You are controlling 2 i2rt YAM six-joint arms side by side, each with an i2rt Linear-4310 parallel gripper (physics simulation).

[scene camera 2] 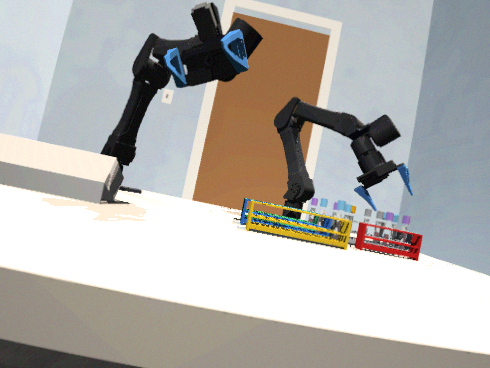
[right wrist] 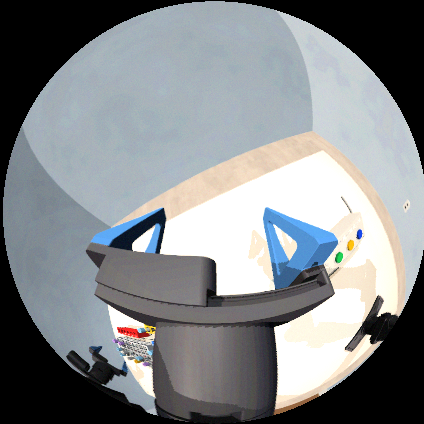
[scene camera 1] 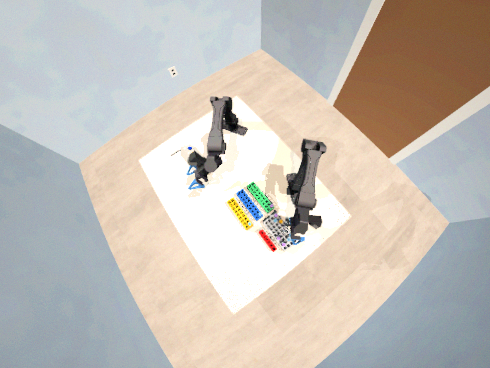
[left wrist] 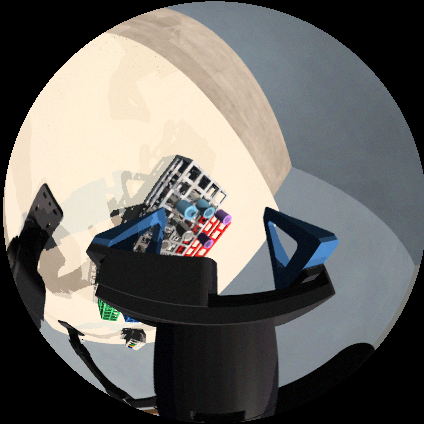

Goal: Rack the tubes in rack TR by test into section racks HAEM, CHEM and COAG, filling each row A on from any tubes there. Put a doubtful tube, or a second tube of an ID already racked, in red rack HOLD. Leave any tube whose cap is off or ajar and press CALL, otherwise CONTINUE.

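Frame: origin at the left arm's base, x right, y ahead, z up, level; centimetres.
Seen in the pictures: left gripper, fingertip midpoint: [scene camera 2: 393, 203] [right wrist: 112, 353] [scene camera 1: 294, 237] [left wrist: 214, 212]; right gripper, fingertip midpoint: [scene camera 2: 193, 53] [right wrist: 213, 212] [scene camera 1: 187, 181]; left arm's base, link origin: [scene camera 1: 294, 188] [left wrist: 35, 229]; right arm's base, link origin: [scene camera 1: 233, 127].
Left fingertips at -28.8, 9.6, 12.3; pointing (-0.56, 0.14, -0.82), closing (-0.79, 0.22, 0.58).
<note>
Pixels of each thing's top centre, then the offset from my left fingertips to it, as dx, dy, dz.
- grey-white tube rack, top centre: [left wrist: 172, 234] [scene camera 2: 372, 224] [right wrist: 132, 350] [scene camera 1: 280, 231] +4.4, +5.6, -6.6
- orange cap, top centre: [scene camera 2: 353, 205] +9.7, +4.6, -2.9
- purple cap, top centre: [scene camera 2: 315, 198] [scene camera 1: 271, 205] +19.2, +7.9, -2.9
- light blue cap, top centre: [scene camera 2: 342, 200] [scene camera 1: 249, 223] +11.4, +21.6, -2.9
- red rack, top centre: [left wrist: 205, 247] [scene camera 2: 390, 228] [right wrist: 125, 331] [scene camera 1: 267, 240] +0.9, +13.3, -6.6
- pale block, top centre: [scene camera 2: 60, 146] [right wrist: 343, 240] [left wrist: 137, 347] [scene camera 1: 192, 156] +58.8, +50.7, -3.9
My left gripper [scene camera 1: 297, 241] [scene camera 2: 393, 201] [left wrist: 214, 212] is open and empty above the right end of the grey-white tube rack [scene camera 1: 270, 228]. That rack holds several tubes with light blue [left wrist: 186, 209], purple [left wrist: 223, 216] and grey [left wrist: 188, 236] caps, and an orange cap [scene camera 2: 353, 209] shows too. Green [scene camera 1: 259, 197], blue [scene camera 1: 249, 204] and yellow [scene camera 1: 239, 214] racks stand beside it. A purple cap [scene camera 1: 271, 205] is at the green rack's lower end, a light blue cap [scene camera 1: 249, 224] at the yellow's. The red rack [scene camera 1: 267, 240] [scene camera 2: 387, 251] stands alongside. My right gripper [scene camera 1: 192, 178] [right wrist: 213, 212] is open and empty. Labels are unreadable.
A pale button box stands beyond my right gripper, with green [right wrist: 339, 257], yellow [right wrist: 350, 245] and blue [right wrist: 359, 233] buttons; their lettering cannot be read. The left arm partly covers the tube rack in scene camera 1. A pale block [scene camera 2: 50, 172] shows at the left in scene camera 2.
</note>
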